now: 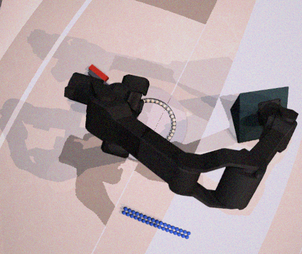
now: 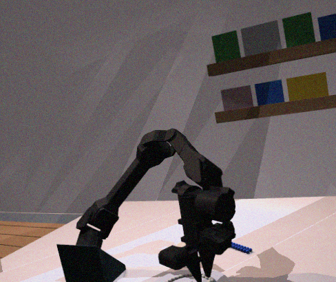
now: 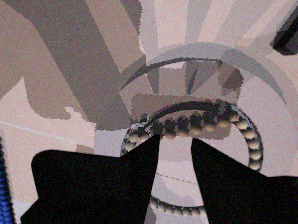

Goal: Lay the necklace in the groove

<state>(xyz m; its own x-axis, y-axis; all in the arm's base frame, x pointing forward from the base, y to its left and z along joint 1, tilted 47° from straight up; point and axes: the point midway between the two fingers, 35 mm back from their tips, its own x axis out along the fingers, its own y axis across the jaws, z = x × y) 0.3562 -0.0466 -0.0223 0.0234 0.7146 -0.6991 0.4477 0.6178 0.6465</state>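
Right now the round bead board is 4 cm behind my gripper tip and 3 cm below it. Also, from my gripper tip: small beige cube 18 cm to the left, 12 cm behind, 2 cm below; grey block 17 cm to the right, 6 cm ahead, 3 cm below.
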